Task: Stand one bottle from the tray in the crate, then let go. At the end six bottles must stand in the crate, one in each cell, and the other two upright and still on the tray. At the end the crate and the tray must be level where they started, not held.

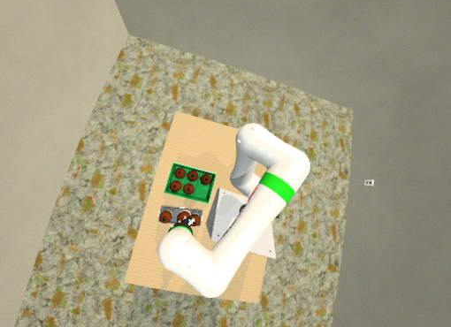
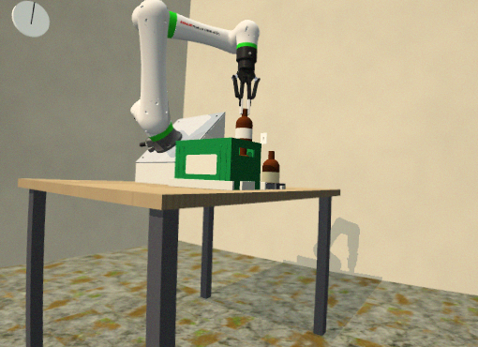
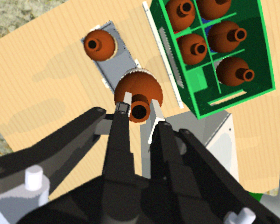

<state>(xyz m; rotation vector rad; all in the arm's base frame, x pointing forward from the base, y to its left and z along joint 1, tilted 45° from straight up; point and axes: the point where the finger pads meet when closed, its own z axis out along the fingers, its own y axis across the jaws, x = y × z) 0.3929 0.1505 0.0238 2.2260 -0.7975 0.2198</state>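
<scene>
My hand is 9 cm above the brown bottle. The rest, counted from my hand: grey tray (2 cm ahead, 4 cm to the left, 34 cm below); then green crate (2 cm ahead, 19 cm to the right, 27 cm below).
</scene>
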